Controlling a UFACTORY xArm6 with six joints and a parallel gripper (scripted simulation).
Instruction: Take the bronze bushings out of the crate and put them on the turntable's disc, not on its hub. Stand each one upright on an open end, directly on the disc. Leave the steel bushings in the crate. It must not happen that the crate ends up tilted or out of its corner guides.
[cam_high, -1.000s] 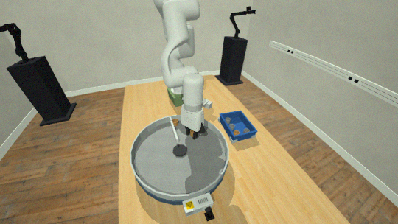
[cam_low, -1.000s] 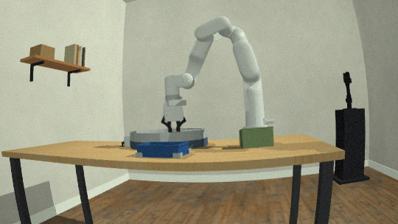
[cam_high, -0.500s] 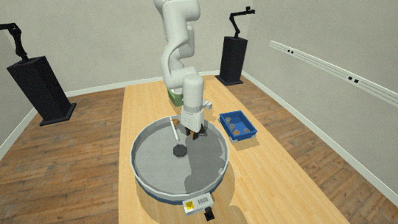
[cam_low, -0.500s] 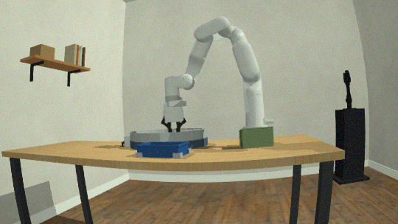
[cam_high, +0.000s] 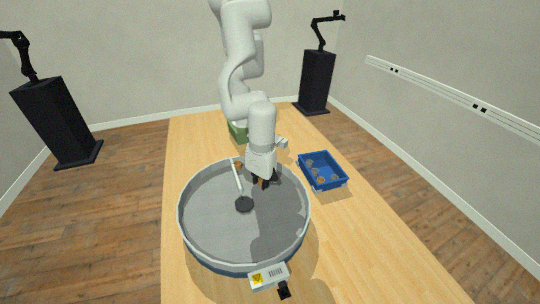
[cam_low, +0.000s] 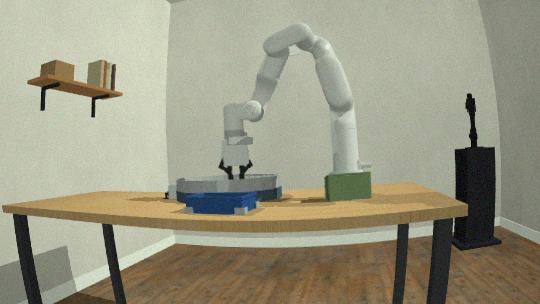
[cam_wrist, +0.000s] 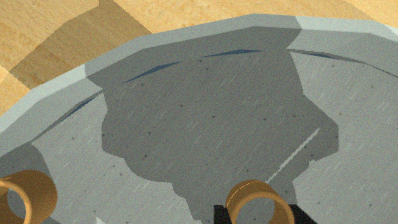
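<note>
My hand is 28 cm to the right of the blue crate, 6 cm above it and 2 cm past it. Also, from my hand: grey disc: 8 cm to the right, 6 cm ahead, 3 cm below.
</note>
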